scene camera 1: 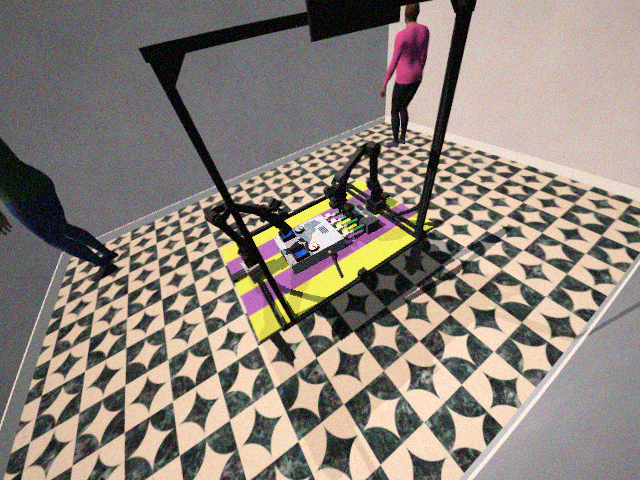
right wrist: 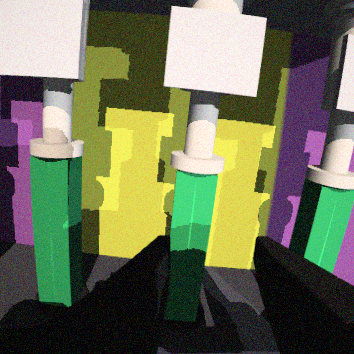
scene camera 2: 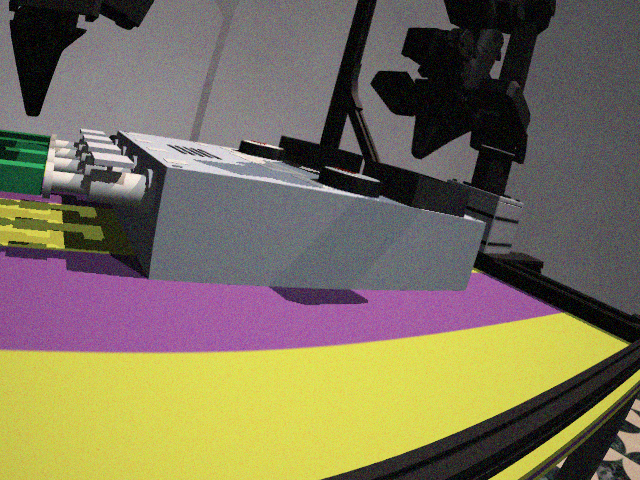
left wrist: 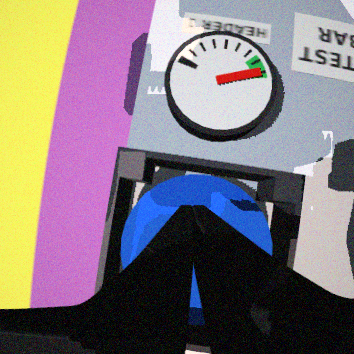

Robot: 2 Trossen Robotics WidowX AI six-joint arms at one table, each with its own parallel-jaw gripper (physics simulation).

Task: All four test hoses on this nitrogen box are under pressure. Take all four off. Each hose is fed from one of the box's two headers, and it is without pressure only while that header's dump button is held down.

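Pixels of known places: left gripper, fingertip midpoint: [scene camera 2: 415, 156] [left wrist: 190, 216]; right gripper, fingertip midpoint: [scene camera 1: 341, 213] [right wrist: 212, 246] [scene camera 2: 31, 115]; left arm's base, origin of the base link: [scene camera 1: 251, 262] [scene camera 2: 487, 191]; right arm's base, origin of the base link: [scene camera 1: 375, 198].
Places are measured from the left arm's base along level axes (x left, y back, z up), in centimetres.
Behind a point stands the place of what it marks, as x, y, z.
Note:
The grey nitrogen box [scene camera 1: 323, 233] @(-9.5, -44.4, -3.2) [scene camera 2: 310, 232] @(7.9, -42.3, -6.5) lies on the striped mat. White connectors [scene camera 2: 111, 157] @(2.1, -57.7, -3.4) join its end to green hoses [scene camera 2: 23, 178] @(1.9, -64.3, -5.5) [right wrist: 52, 215] @(-12.9, -63.5, -4.7). My left gripper [scene camera 1: 288, 232] @(5.9, -29.0, 1.5) [scene camera 2: 421, 153] @(5.9, -29.0, 1.5) [left wrist: 190, 216] @(5.9, -29.0, 1.5) is shut and empty, its tips over a blue dump button [left wrist: 200, 189] @(5.4, -30.1, -1.6); whether they touch is unclear. The header 1 gauge [left wrist: 220, 100] @(4.4, -34.5, -1.7) beside it points into its green band. A second blue button [scene camera 1: 300, 253] @(-13.8, -24.3, -1.5) shows in scene camera 1. My right gripper [right wrist: 212, 246] @(-5.4, -63.7, -1.6) is open, its fingers either side of a middle green hose [right wrist: 194, 210] @(-5.9, -63.5, -4.7), gripping nothing. A white tab [right wrist: 215, 50] @(-4.9, -56.6, -3.4) shows above that hose.
Neighbouring hoses stand close on both sides of the right fingers. A dark block [scene camera 1: 370, 223] @(-24.3, -70.0, -3.2) lies at the hoses' far ends. A black frame [scene camera 1: 198, 136] @(-40.3, -0.2, 77.9) rises around the table. A person in pink [scene camera 1: 412, 54] and another person [scene camera 1: 38, 198] stand beyond it.

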